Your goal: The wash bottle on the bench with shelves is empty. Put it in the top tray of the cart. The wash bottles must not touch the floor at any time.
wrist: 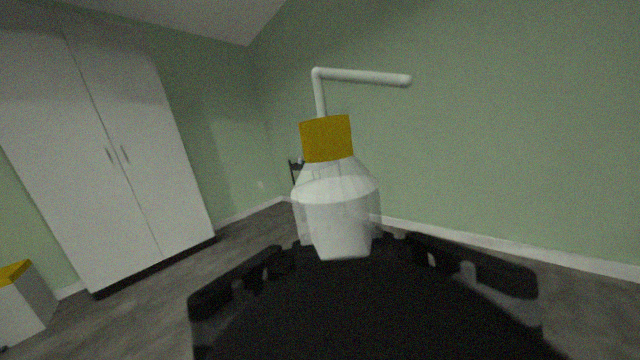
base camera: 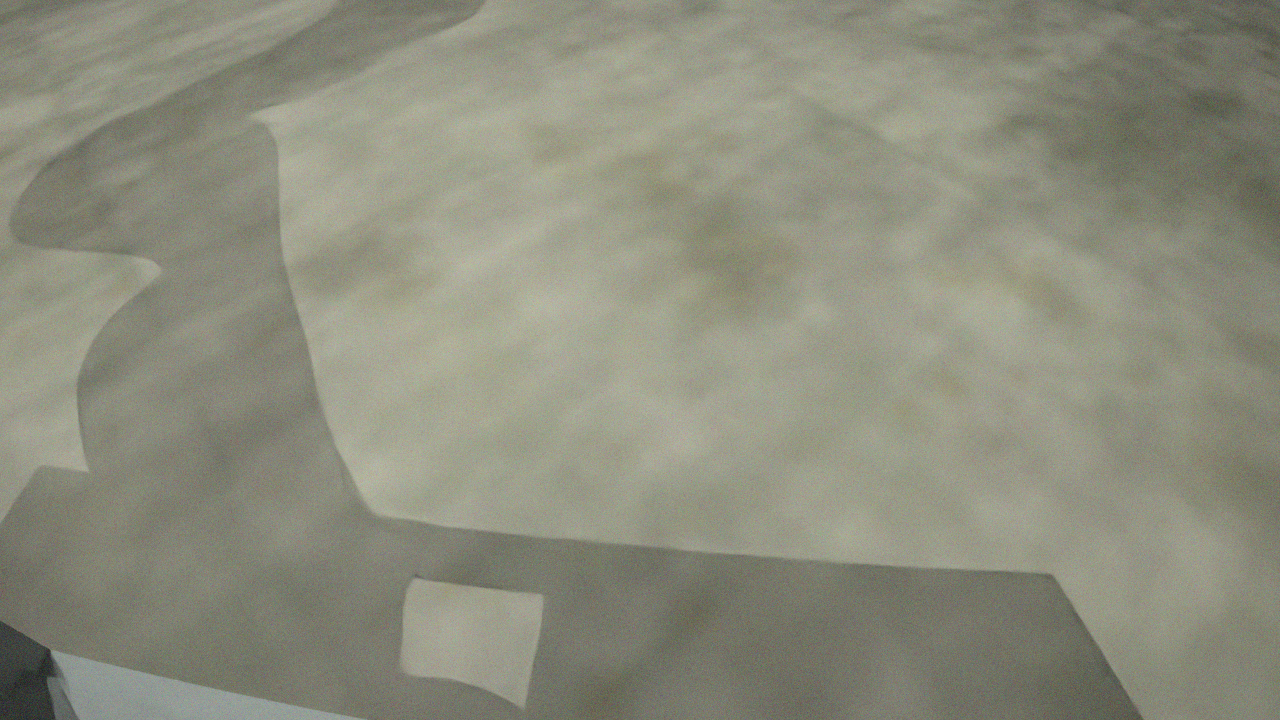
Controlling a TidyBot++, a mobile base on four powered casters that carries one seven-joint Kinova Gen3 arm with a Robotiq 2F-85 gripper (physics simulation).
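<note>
In the wrist view, a translucent white wash bottle with a yellow cap and a white bent spout stands upright between the fingers. My gripper is shut on the wash bottle, which is held off the floor. The lower part of the bottle is hidden by the black gripper body. Far behind the bottle, a small dark upright structure shows in part near the room corner; I cannot tell whether it is the cart. The bench with shelves does not show in either view.
A tall white two-door cabinet stands at the left against the green wall. A white box-like unit with a yellow top is at the lower left. The base camera shows pale floor with the robot's shadow.
</note>
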